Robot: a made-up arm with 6 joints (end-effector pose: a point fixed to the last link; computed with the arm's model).
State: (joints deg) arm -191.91 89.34 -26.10 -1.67 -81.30 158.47
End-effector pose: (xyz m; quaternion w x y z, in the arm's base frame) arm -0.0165 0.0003 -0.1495 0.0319 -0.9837 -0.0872 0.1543
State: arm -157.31 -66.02 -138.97 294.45 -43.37 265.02
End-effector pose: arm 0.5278 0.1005 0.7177 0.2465 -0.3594 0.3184 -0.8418
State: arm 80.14 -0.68 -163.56 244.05 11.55 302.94
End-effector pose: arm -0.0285 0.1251 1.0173 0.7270 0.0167 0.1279 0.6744
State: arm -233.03 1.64 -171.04 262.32 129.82 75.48
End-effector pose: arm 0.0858 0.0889 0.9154 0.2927 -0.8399 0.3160 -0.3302
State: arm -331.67 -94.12 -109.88 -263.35 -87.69 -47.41
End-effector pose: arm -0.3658 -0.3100 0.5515 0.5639 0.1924 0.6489 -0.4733
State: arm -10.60 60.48 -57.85 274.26 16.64 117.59
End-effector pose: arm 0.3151 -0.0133 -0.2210 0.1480 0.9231 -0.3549 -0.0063
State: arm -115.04 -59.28 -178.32 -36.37 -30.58 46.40
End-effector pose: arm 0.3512 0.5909 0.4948 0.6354 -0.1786 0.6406 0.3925
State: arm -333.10 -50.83 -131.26 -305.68 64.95 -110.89
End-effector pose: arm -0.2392 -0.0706 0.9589 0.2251 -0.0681 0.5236 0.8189
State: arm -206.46 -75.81 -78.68 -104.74 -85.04 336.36
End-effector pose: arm 0.0794 -0.1510 0.6933 0.2891 0.6582 0.2870 -0.6331
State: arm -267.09 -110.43 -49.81 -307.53 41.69 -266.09
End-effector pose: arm 0.0014 -0.1493 0.7386 0.7439 -0.4590 -0.0801 0.4791
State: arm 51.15 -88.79 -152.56 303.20 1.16 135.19
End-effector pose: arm -0.5301 -0.5594 0.4190 0.7824 0.4929 -0.1119 -0.3639
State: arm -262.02 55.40 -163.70 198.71 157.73 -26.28
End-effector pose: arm -0.0368 0.5100 0.6412 0.6246 0.6641 -0.1841 0.3674
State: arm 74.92 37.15 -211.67 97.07 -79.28 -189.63
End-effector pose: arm 0.1409 0.1055 0.7787 0.1473 0.6412 0.0456 0.7517
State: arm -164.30 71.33 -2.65 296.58 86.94 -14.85
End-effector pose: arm 0.1702 0.1340 0.0398 0.8309 -0.5480 0.0366 0.0896
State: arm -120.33 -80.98 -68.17 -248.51 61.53 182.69
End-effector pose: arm 0.0698 0.0289 0.8399 0.8837 0.2527 0.3859 0.0793
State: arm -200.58 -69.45 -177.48 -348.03 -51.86 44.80
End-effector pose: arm 0.6534 -0.2180 0.3340 0.4734 0.4738 0.7130 0.2073
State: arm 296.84 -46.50 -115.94 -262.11 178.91 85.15
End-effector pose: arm 0.0007 0.1693 0.7848 0.1020 -0.8933 0.4221 0.1156
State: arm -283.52 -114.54 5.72 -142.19 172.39 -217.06
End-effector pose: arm 0.0574 0.0075 0.4424 0.0418 0.1703 0.7625 -0.6228
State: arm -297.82 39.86 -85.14 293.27 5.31 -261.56
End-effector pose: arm 0.2506 0.6063 0.1152 0.2418 -0.9007 -0.2283 -0.2797
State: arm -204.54 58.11 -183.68 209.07 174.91 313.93
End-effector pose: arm -0.3518 0.2057 0.6607 0.3632 0.7829 0.3810 0.3316
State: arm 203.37 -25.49 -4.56 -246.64 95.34 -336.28
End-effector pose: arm -0.2363 -0.2058 0.1264 0.5683 0.3847 0.4614 -0.5623
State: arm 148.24 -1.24 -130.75 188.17 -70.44 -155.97
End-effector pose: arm -0.2964 0.1640 0.7275 0.5139 -0.3887 -0.7639 0.0353
